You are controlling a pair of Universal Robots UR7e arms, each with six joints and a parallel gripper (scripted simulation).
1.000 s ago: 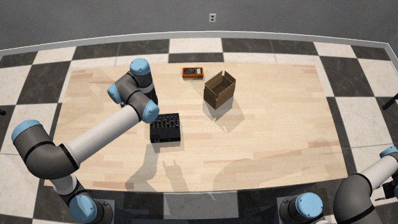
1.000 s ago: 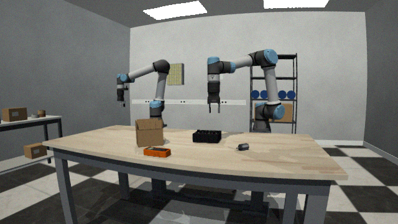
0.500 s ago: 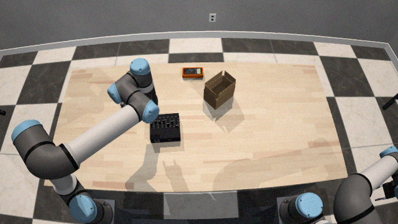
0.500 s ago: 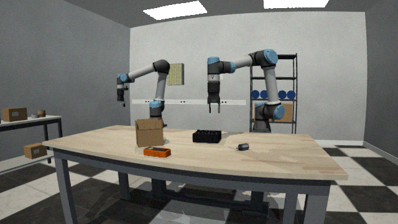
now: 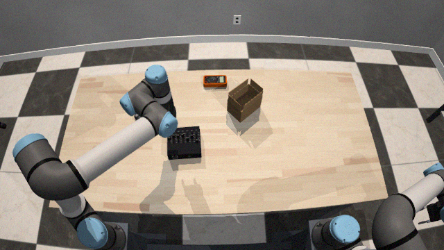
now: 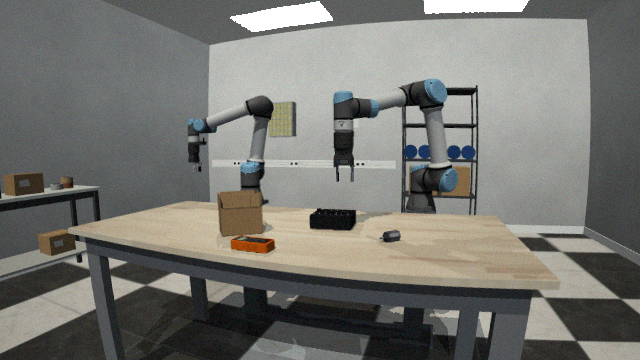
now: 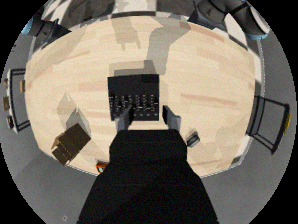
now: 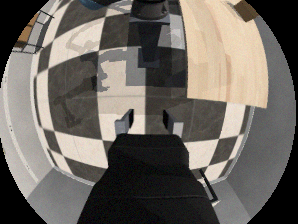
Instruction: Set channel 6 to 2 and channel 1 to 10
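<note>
Now: left hand 10 mm short of the fader cap, 20 mm to the right of it and 130 mm above it. From my left hand the other things lie so: orange multimeter (380 mm ahead, 200 mm to the right, 180 mm below); cardboard box (210 mm ahead, 350 mm to the right, 140 mm below).
</note>
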